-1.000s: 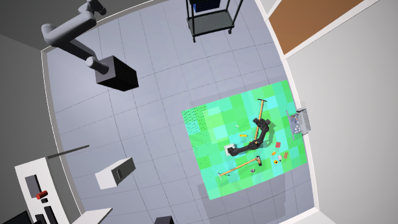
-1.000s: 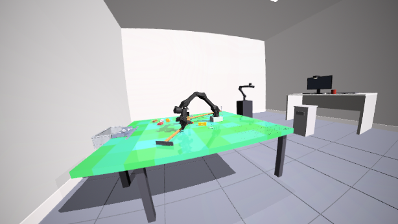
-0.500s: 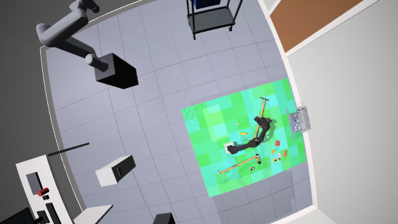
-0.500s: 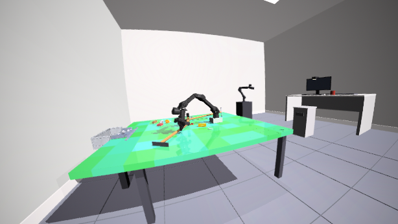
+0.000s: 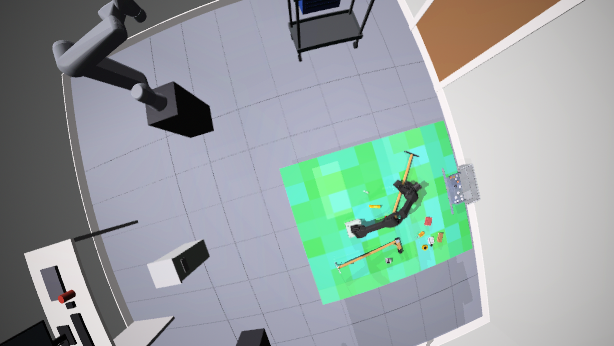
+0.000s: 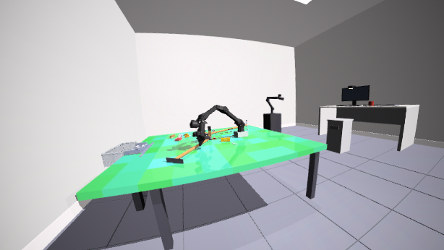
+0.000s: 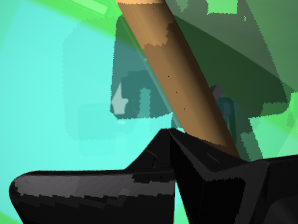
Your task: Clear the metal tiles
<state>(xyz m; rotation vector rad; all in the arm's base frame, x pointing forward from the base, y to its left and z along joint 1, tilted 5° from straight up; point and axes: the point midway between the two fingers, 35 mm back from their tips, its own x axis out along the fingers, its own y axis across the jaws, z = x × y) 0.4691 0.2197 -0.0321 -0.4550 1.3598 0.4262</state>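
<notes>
My gripper tip is 5 cm below the long scraper, 3 cm short of it and 1 cm to the right of it. Also, from my gripper tip: red block: 38 cm to the right, 22 cm ahead; then red-handled tool: 27 cm to the right, 17 cm behind, 1 cm below; then yellow piece: 25 cm behind, 10 cm to the right, 1 cm above.
</notes>
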